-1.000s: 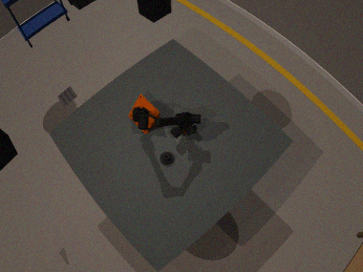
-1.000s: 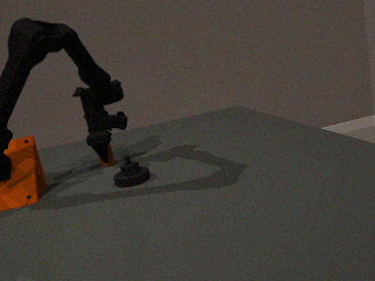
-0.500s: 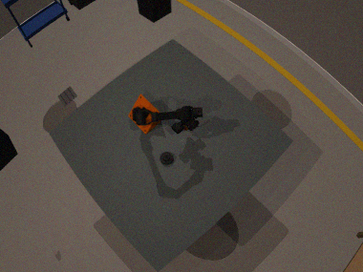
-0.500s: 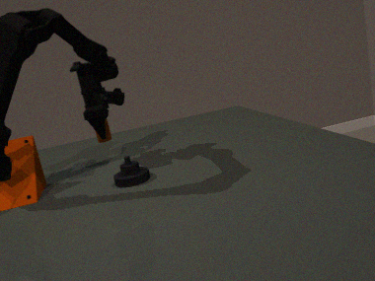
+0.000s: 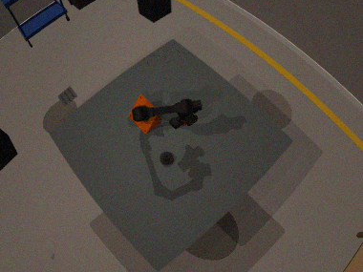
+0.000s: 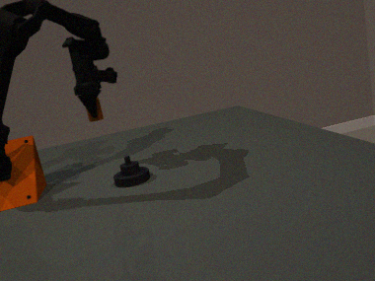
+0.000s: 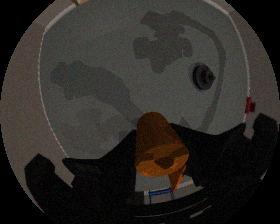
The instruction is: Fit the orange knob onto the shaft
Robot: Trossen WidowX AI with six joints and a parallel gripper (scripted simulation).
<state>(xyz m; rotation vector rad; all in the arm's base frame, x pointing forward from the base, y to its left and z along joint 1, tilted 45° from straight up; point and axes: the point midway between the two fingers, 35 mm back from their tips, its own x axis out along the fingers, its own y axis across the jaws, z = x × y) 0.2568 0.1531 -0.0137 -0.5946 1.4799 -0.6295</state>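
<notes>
Right now the dark pedestal is 21 cm to the right of my gripper tip, 11 cm below it and 6 cm ahead of it. From my gripper tip the other things lie so: knob 2 cm above.
</notes>
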